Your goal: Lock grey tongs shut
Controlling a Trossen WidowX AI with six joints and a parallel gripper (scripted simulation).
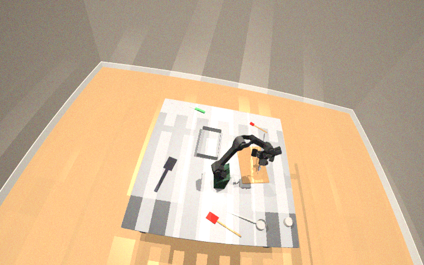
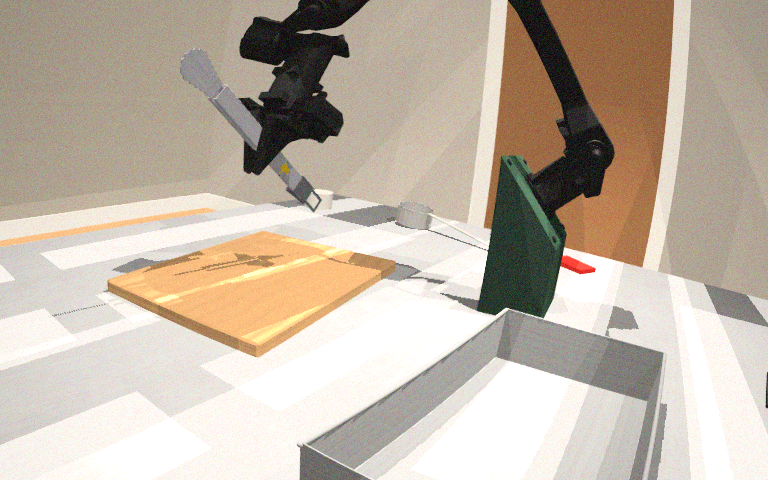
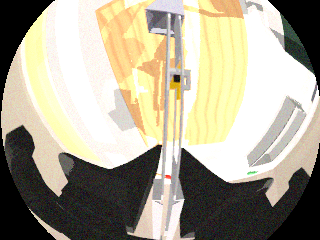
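The wooden board is 130 mm below my gripper tip, 20 mm to the left of it and 10 mm behind it. From my gripper tip the other things lie so: grey roasting tin: 400 mm to the left, 180 mm ahead, 110 mm below; then red-tipped tool: 430 mm ahead, 130 mm below, 90 mm to the right; then white cup: 520 mm behind, 200 mm to the right, 120 mm below.
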